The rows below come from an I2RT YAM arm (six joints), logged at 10 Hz.
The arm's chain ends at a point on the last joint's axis. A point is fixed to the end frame.
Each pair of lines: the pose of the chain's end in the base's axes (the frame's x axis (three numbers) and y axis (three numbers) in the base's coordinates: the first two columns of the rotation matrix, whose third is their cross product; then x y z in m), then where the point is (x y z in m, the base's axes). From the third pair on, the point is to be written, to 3 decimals.
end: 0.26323 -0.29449 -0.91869 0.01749 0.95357 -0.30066 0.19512 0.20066 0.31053
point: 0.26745 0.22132 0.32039
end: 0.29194 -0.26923 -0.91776 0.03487 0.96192 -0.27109 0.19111 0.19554 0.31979
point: 0.26322 0.21527 0.33269
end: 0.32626 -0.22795 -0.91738 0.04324 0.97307 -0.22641 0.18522 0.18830 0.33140
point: 0.257 0.207 0.348
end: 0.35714 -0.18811 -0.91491 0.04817 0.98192 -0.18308 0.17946 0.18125 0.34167
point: 0.250 0.200 0.361
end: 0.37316 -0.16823 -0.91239 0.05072 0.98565 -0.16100 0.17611 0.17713 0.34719
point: 0.247 0.195 0.368
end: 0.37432 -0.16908 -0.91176 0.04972 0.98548 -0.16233 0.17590 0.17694 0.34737
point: 0.246 0.195 0.369
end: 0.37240 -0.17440 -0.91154 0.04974 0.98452 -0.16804 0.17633 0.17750 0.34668
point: 0.247 0.196 0.368
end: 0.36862 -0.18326 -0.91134 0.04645 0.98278 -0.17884 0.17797 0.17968 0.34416
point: 0.249 0.198 0.365
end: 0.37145 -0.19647 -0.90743 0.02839 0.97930 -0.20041 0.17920 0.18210 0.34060
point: 0.249 0.203 0.361
